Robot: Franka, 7 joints.
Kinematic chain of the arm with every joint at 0, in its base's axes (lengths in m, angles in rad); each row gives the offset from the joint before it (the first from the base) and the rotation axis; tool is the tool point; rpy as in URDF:
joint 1: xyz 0 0 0.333 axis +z
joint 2: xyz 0 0 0 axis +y
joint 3: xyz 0 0 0.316 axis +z
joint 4: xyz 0.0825 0 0 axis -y
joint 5: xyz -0.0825 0 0.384 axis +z
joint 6: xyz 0 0 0 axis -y
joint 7: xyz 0.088 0 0 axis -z
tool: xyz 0 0 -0.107 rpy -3.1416 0 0
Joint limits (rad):
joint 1: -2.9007..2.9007
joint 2: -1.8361..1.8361
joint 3: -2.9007..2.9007
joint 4: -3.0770..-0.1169
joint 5: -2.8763..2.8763
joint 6: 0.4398..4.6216
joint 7: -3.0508..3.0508
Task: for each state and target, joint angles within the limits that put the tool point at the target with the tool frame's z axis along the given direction. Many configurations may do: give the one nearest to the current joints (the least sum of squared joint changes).
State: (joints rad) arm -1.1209 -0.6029 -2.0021 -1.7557 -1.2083 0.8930 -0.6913
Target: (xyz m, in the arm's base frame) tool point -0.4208 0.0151 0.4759 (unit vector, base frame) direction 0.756 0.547 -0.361
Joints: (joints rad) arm -1.3540 -0.5291 -1.4088 -1.9261 -0.6852 0.6016 -0.6913
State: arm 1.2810 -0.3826 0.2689 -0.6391 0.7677 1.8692 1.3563
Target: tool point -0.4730 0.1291 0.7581 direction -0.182 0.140 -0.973
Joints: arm 1.2647 -0.5707 1.0430 -1.4068 0.5405 1.3847 1.3563
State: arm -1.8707 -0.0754 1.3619 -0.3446 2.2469 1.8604 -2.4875
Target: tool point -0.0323 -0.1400 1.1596 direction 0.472 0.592 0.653
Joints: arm -2.2212 0.1894 1.1271 -0.1320 2.0585 2.0349 -2.4875
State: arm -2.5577 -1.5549 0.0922 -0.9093 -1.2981 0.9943 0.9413
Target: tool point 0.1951 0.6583 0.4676 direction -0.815 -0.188 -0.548
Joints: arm -2.2084 -1.8113 -0.3102 -0.9216 -1.4409 0.8212 0.9413
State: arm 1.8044 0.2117 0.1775 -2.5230 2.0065 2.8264 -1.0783
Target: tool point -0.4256 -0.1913 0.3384 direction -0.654 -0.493 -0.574
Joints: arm 2.6294 -0.0900 1.0354 -2.3666 2.3385 2.9375 -1.0783
